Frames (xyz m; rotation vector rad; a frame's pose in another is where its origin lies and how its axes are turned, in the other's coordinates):
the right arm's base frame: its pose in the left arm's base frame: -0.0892 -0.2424 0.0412 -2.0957 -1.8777 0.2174
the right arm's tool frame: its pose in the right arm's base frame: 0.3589 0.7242 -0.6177 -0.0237 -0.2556 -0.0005
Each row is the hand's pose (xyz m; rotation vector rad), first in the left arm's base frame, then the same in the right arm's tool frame.
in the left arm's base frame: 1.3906 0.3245 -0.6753 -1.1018 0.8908 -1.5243
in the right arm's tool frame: 0.5339 0.8349 0.8019 -0.0992 2.7834 1.4040
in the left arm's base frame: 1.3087 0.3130 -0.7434 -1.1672 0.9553 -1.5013
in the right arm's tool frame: 0.5288 0.7795 0.8935 -0.1062 2.7198 1.5155
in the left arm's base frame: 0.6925 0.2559 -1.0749 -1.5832 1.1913 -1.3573
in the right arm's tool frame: 0.4936 0.3041 1.4089 -0.1811 2.2614 1.9665
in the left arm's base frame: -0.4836 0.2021 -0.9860 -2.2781 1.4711 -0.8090
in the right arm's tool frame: 0.3773 -0.8322 1.7078 -0.1338 1.3178 2.4182
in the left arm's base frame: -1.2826 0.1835 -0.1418 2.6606 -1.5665 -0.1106
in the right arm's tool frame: 0.2034 -1.8492 1.1722 0.0823 0.3442 2.5451
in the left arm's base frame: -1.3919 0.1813 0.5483 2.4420 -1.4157 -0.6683
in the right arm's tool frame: 0.0974 -2.1669 0.5590 0.2409 -0.2094 2.5035
